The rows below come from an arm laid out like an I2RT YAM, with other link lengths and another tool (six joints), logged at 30 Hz.
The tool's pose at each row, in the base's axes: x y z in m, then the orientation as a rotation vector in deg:
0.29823 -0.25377 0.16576 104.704 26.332 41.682
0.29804 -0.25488 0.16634 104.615 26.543 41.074
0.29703 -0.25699 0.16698 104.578 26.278 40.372
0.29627 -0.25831 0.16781 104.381 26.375 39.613
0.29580 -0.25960 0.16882 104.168 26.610 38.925
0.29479 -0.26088 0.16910 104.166 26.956 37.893
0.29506 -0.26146 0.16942 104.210 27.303 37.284
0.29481 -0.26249 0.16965 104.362 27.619 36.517
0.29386 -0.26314 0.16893 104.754 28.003 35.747
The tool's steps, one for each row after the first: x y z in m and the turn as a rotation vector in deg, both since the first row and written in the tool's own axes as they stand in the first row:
-0.00068 0.00095 0.00050 -0.013 -0.305 -0.471
-0.00256 0.00233 0.00114 -0.154 -0.909 -0.689
-0.00373 0.00360 0.00134 -0.305 -1.359 -1.207
-0.00461 0.00502 0.00167 -0.415 -1.691 -1.777
-0.00607 0.00577 0.00182 -0.292 -2.237 -2.518
-0.00615 0.00627 0.00232 -0.123 -2.496 -3.025
-0.00691 0.00687 0.00282 0.135 -2.894 -3.555
-0.00821 0.00646 0.00281 0.638 -3.292 -4.042

